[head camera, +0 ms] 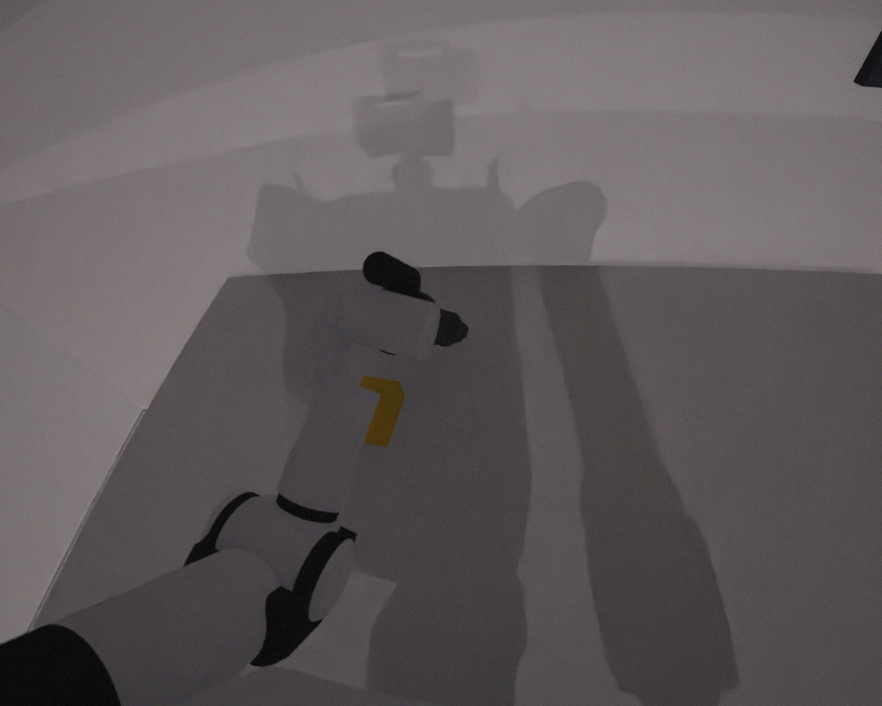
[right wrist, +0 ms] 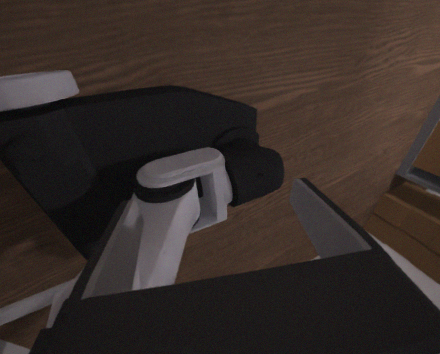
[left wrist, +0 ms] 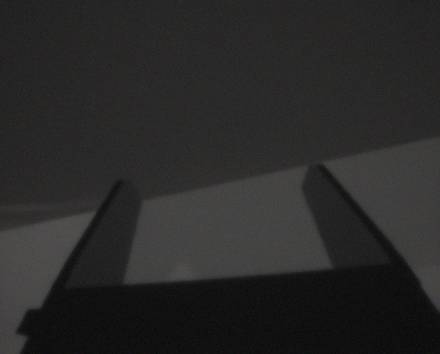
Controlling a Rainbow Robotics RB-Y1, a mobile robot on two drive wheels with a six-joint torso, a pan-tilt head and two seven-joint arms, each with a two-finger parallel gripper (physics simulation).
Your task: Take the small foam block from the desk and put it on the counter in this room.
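Places are measured from the robot's base along level axes (x ahead, y left, z up), in metres.
Where they show: left gripper, fingertip midpoint: (left wrist: 220,183); right gripper, fingertip midpoint: (right wrist: 218,199).
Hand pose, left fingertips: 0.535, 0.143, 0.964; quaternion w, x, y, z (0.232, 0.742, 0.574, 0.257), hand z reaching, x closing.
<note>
Each offset is from my left fingertips to the top centre of the thing, as dx, dy, dz. "spot": to the spot under its first point. Level surfaces: height alone.
A yellow block @(-0.187, +0.065, +0.031) (head camera: 388,412), which looks like the foam block, shows in the head view on the grey desk top @(dz -0.014) (head camera: 456,515). My left arm hides part of it. My left gripper (left wrist: 220,183) is open, with nothing between its fingers in the left wrist view. In the head view its fingers cannot be made out at the end of the arm, above and beyond the block. The block does not show in the left wrist view. My right gripper (right wrist: 218,199) is open and empty, above the floor beside my own base. I cannot make out the counter.
A pale wall (head camera: 698,191) stands behind the desk and carries my shadow. The corner of a dark frame @(spot: +0.213, -0.652, +0.355) (head camera: 872,69) shows at the upper right. In the right wrist view, my black base (right wrist: 150,117) stands on the wooden floor @(dz -0.964) (right wrist: 310,60), with brown boards (right wrist: 412,210) at the right.
</note>
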